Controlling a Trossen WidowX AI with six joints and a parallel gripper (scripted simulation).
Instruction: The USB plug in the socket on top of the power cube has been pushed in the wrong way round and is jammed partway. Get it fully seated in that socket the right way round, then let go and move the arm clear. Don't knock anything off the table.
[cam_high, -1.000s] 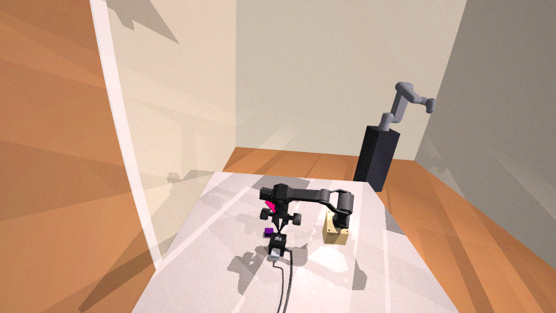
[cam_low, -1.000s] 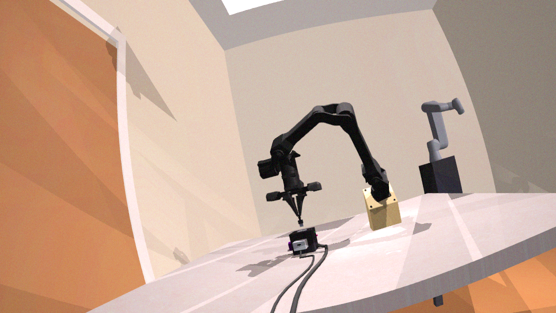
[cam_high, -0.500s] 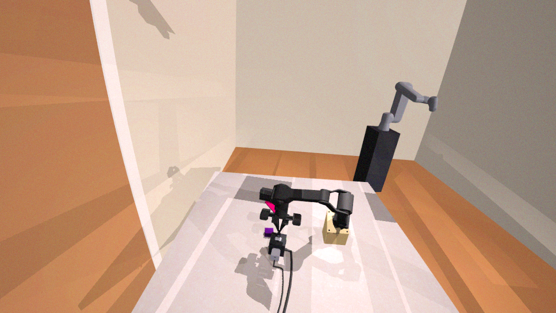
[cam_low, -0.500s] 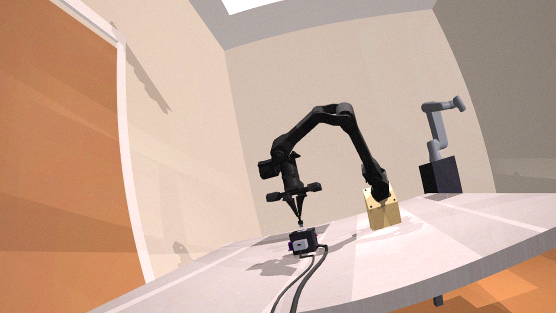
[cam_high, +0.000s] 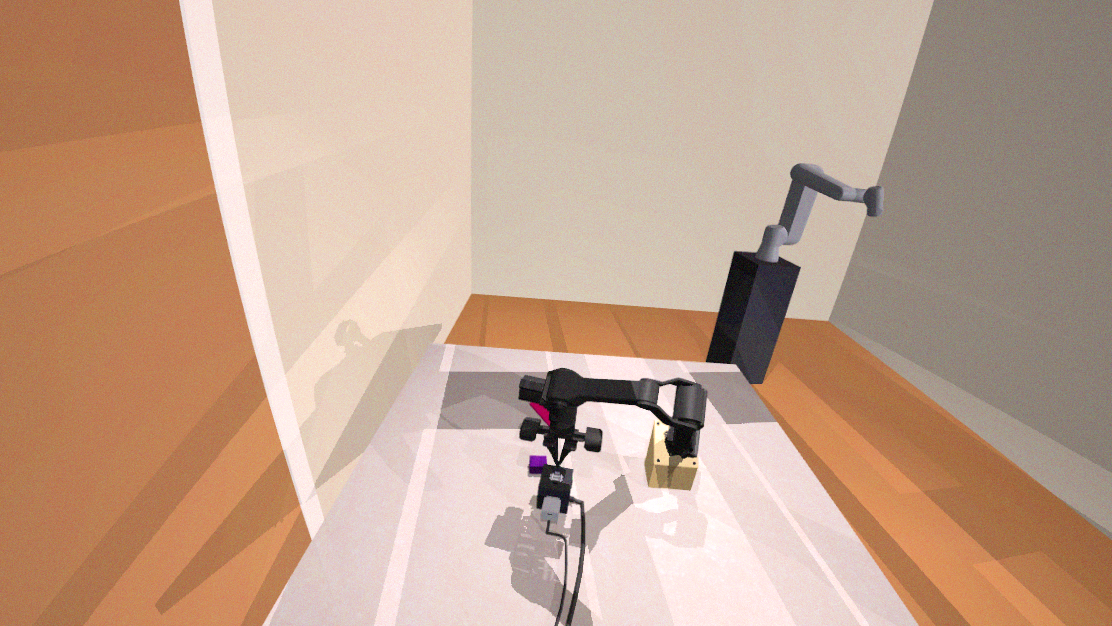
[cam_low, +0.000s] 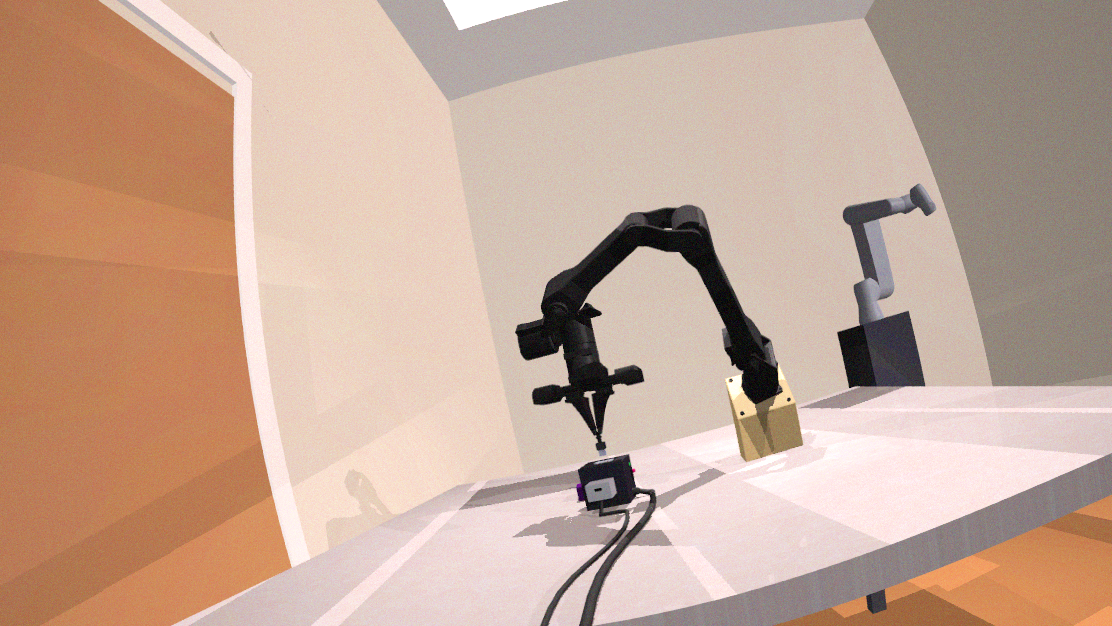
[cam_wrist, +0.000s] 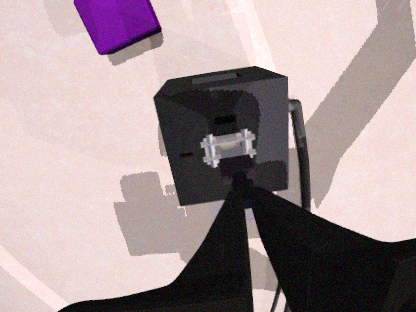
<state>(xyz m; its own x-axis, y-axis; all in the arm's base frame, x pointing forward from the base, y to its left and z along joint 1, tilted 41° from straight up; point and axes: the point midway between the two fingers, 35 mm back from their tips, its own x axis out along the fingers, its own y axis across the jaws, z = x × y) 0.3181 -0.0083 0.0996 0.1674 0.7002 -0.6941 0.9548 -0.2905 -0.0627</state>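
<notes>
Now: gripper tip 20 mm above the USB plug. The rest, counted from my gripper tip: purple block (30 mm ahead, 110 mm to the right, 110 mm below).
</notes>
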